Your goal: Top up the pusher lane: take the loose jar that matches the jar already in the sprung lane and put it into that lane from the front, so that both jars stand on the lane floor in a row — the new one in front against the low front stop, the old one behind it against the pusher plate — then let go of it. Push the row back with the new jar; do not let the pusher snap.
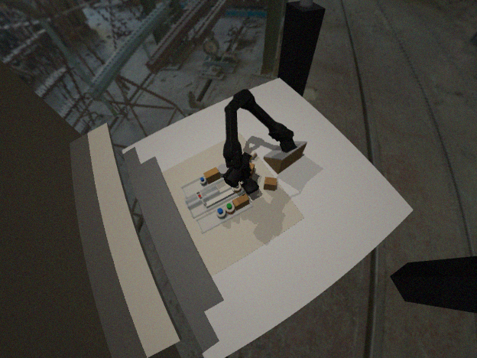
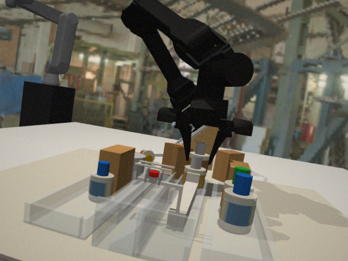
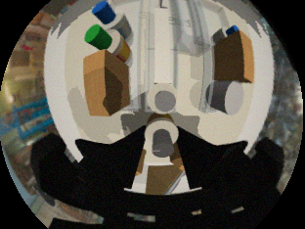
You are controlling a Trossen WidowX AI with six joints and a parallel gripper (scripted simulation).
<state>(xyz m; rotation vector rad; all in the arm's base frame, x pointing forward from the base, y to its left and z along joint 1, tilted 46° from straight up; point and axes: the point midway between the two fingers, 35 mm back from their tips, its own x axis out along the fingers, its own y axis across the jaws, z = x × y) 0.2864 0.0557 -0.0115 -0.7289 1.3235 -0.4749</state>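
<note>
Now: the clear sprung lane 190 mm ahead of my gripper tip, 30 mm below it and 10 mm to the right of it. The rest, counted from my gripper tip: red-capped piece (230 mm ahead, 20 mm to the right, 20 mm above).
</note>
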